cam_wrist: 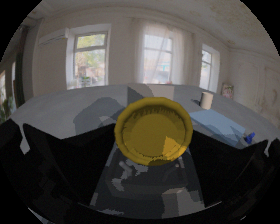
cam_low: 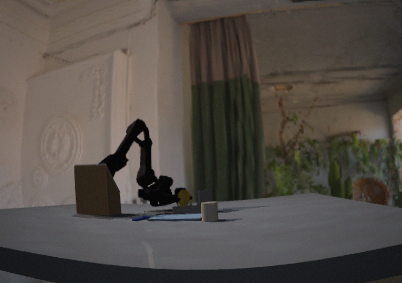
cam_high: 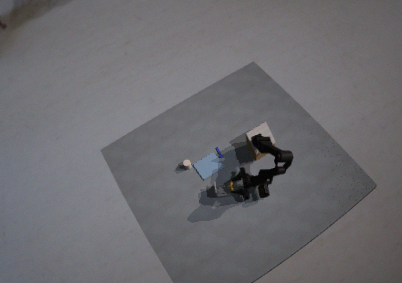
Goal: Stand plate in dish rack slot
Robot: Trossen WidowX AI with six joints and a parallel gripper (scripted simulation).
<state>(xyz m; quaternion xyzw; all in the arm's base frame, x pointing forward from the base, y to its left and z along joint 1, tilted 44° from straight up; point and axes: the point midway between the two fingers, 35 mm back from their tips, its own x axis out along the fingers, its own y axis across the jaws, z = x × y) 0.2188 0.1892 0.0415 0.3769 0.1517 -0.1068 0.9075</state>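
The yellow plate lies 1 cm behind my gripper tip. Round my gripper tip: dish rack: 3 cm below, 2 cm ahead; cup: 27 cm to the right, 16 cm ahead, 3 cm below.
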